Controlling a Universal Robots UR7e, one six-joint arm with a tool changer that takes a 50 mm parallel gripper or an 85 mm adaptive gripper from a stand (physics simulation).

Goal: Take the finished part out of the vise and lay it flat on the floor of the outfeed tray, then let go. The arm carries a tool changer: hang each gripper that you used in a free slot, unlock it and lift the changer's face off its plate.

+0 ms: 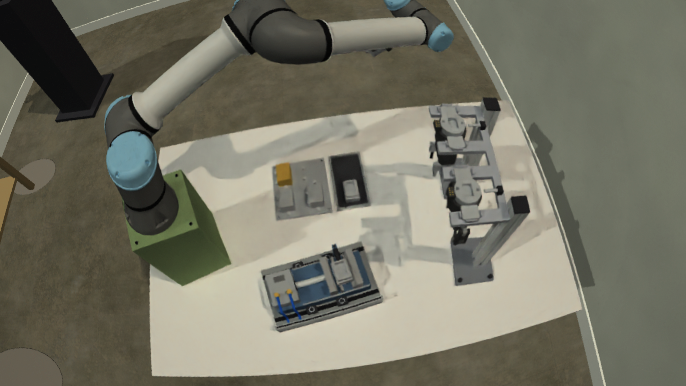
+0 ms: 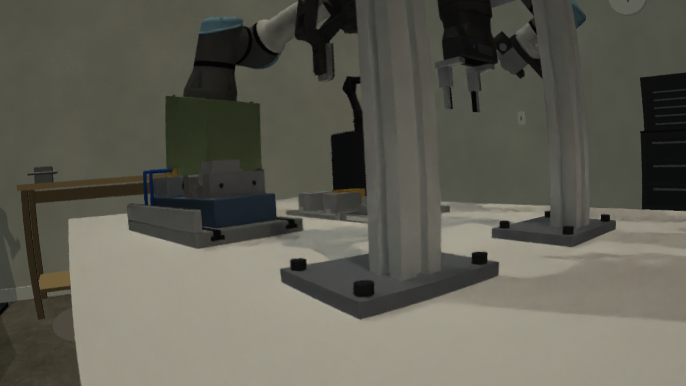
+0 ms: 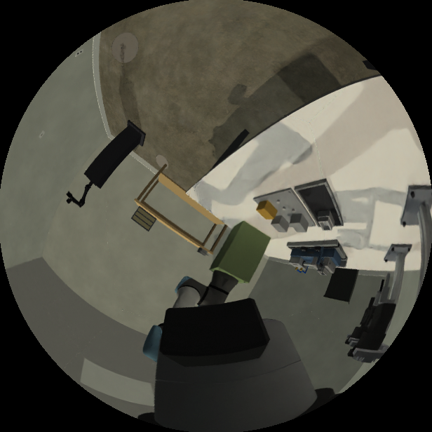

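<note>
The finished part, a grey block, sits between the jaws of the blue and grey vise. The outfeed tray is dark, and one grey part lies in it. The arm's bare changer face hangs high behind the stand, well away from the vise, with no gripper on it. The parallel gripper hangs in the stand with its fingers apart. The adaptive gripper hangs in another slot; its finger gap is partly hidden.
A grey plate beside the tray bears an orange block and two grey blocks. The green pedestal carries the arm. The stand's posts rise at the table's right side.
</note>
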